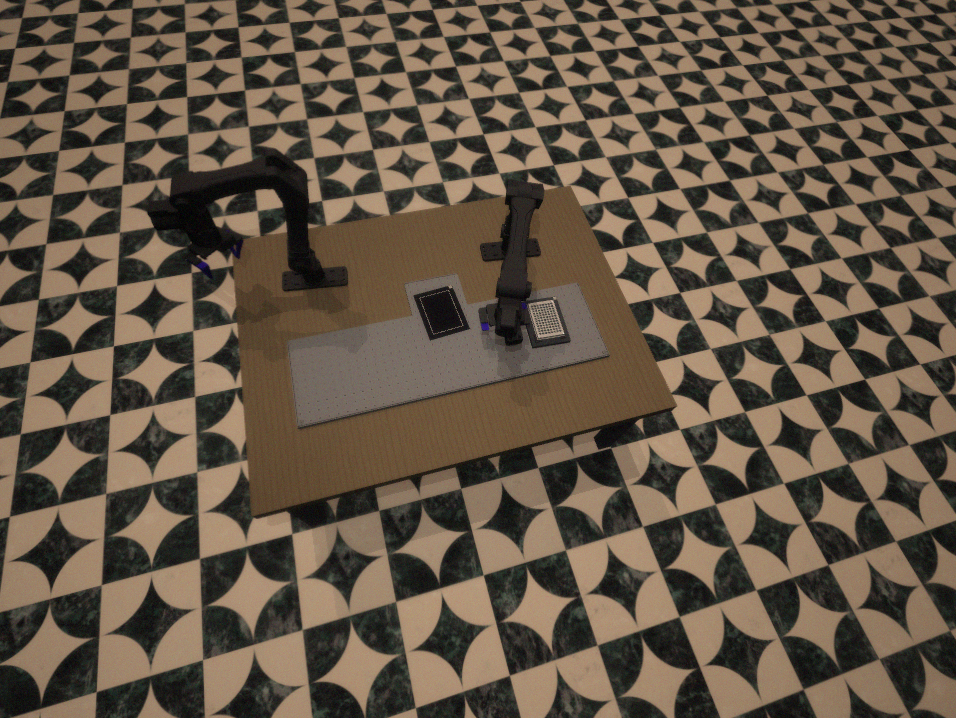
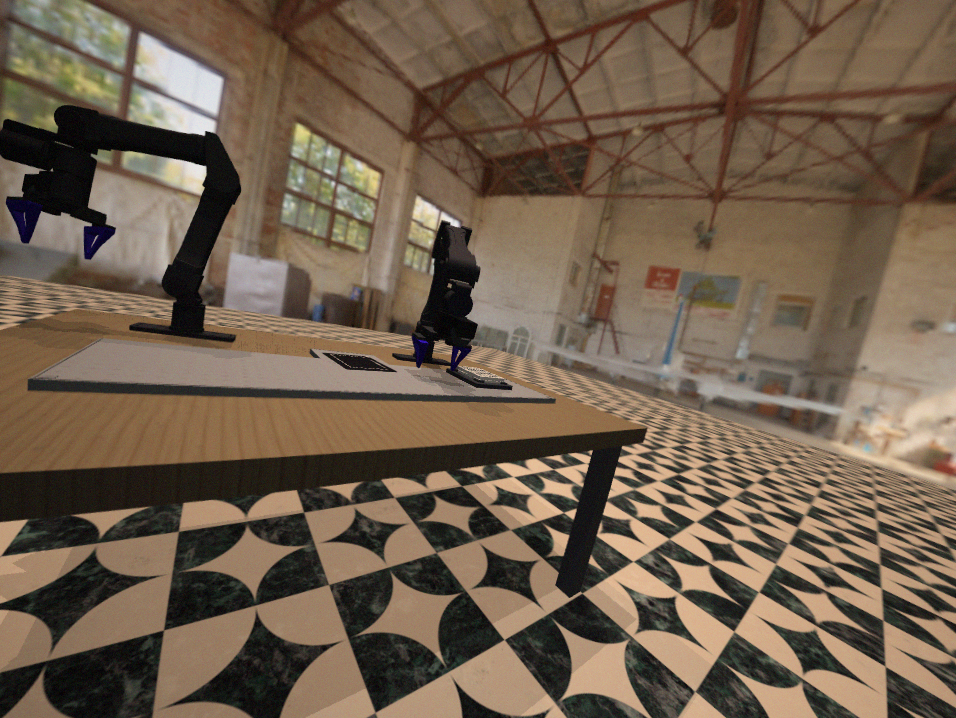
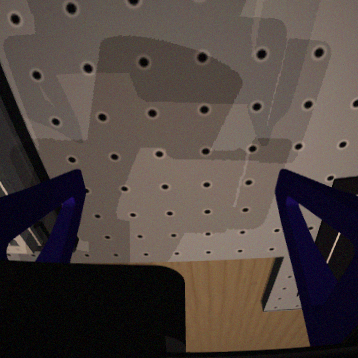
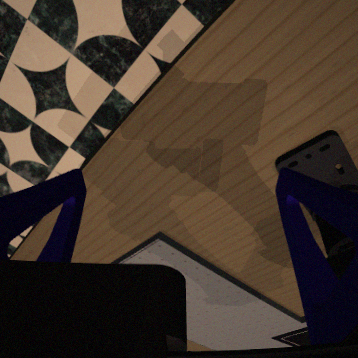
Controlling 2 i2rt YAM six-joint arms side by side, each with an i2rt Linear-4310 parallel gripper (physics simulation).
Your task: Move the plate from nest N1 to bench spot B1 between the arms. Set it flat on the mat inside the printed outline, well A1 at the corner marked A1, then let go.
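Places are measured from the left arm's base along level axes (x down, y right, z back), in centimetres.
Where they show: left gripper, between the fingertips: (image 2: 435, 368) (image 3: 179, 179); right gripper, between the fingertips: (image 1: 224, 268) (image 2: 58, 251) (image 4: 180, 178); left arm's base, origin of its link: (image 2: 422, 361); right arm's base, origin of its link: (image 1: 315, 279) (image 2: 186, 334).
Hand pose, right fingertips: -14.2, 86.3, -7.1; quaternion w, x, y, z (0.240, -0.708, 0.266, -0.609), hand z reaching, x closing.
Each offset is from my right fingertips to the top centre of the thing, as dx, dy, dz. "*": to the spot under its first point. Level surfaces: height alone.
The white plate with its grid of wells @(* +10.4, -91.0, -22.9) (image 1: 546, 318) (image 2: 480, 375) lies in the dark nest @(* +11.8, -90.9, -30.6) (image 1: 551, 342) (image 3: 14, 117) at the right of the board. The black mat with a thin white printed outline @(dx +12.8) (image 1: 441, 312) (image 2: 360, 361) (image 3: 347, 185) lies left of it and bears nothing. My left gripper (image 1: 503, 316) (image 2: 436, 367) (image 3: 179, 179) is open and empty, low over the board between mat and nest, beside the plate. My right gripper (image 1: 221, 264) (image 2: 57, 248) (image 4: 180, 178) is open and empty, raised high at the far left. The A1 marking is too small to read.
The grey perforated board @(dx +12.8) (image 1: 363, 378) (image 2: 193, 372) (image 4: 225, 300) lies on the wooden table @(dx +14.2) (image 1: 432, 432) (image 2: 309, 432). The left arm's base plate (image 1: 489, 251) stands behind the board, and the right arm's base plate (image 1: 336, 277) (image 4: 320, 152) stands behind it farther left.
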